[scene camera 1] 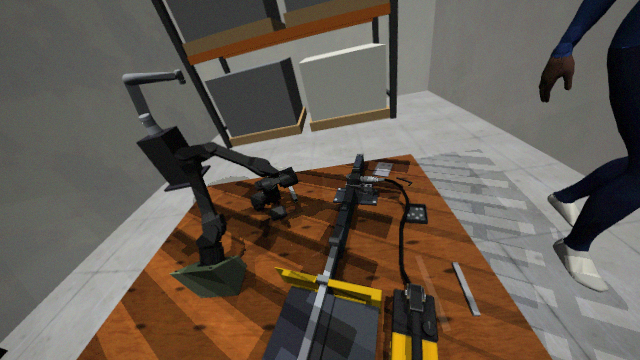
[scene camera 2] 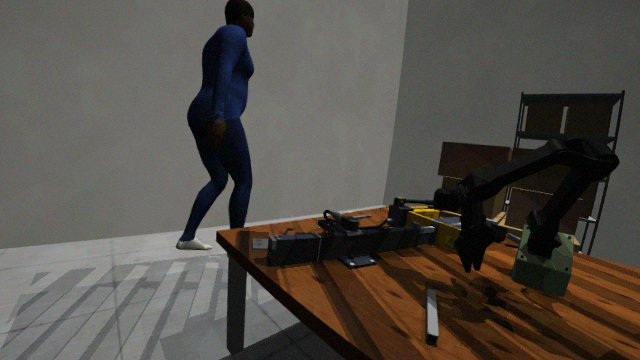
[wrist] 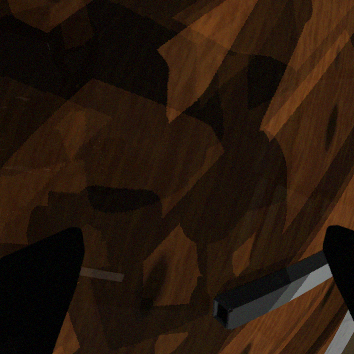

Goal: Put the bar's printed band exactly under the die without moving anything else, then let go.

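Pixels of known places: gripper, fingertip midpoint: (scene camera 1: 275, 205) (scene camera 2: 472, 271) (wrist: 209, 241); arm's base, origin of the base link: (scene camera 1: 212, 262) (scene camera 2: 540, 247).
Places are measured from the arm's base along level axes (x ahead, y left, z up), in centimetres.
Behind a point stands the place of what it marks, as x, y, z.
A grey square hollow bar (scene camera 1: 293, 195) {22.2, 38.8, -9.6} (scene camera 2: 431, 315) {20.1, 46.6, -9.6} (wrist: 272, 295) {21.7, 39.5, -9.6} lies flat on the table; in the wrist view its open end faces the middle and its far end is hidden by the right finger. I cannot make out a printed band on it. My gripper (scene camera 1: 268, 207) {16.2, 27.9, -4.7} (scene camera 2: 473, 269) {16.2, 27.9, -4.7} (wrist: 209, 241) {16.2, 27.9, -4.7} is open and empty. It hangs above the table, off to one side of the bar. A long dark rail machine (scene camera 1: 345, 220) {45.3, 12.0, -4.0} (scene camera 2: 370, 242) {47.1, 26.1, -7.2} has a silver fitting (scene camera 1: 372, 179) {59.6, 28.1, -0.5} near its far end. I cannot tell which part is the die.
A yellow bracket (scene camera 1: 355, 290) {44.3, -13.3, -2.3} (scene camera 2: 447, 240) {29.5, -6.2, -8.1} crosses the rail. A black cable (scene camera 1: 401, 235) {63.8, 6.1, -10.4} runs to a black-and-yellow unit (scene camera 1: 415, 330) {54.5, -24.3, 1.7}. A black plate with holes (scene camera 1: 416, 213) {73.3, 15.5, -11.4}, a flat metal strip (scene camera 1: 466, 289) {74.0, -14.2, -10.6} and a hex key (scene camera 1: 405, 181) {77.5, 35.6, -11.4} lie beyond the rail. A person (scene camera 1: 600, 150) (scene camera 2: 225, 100) stands near the table.
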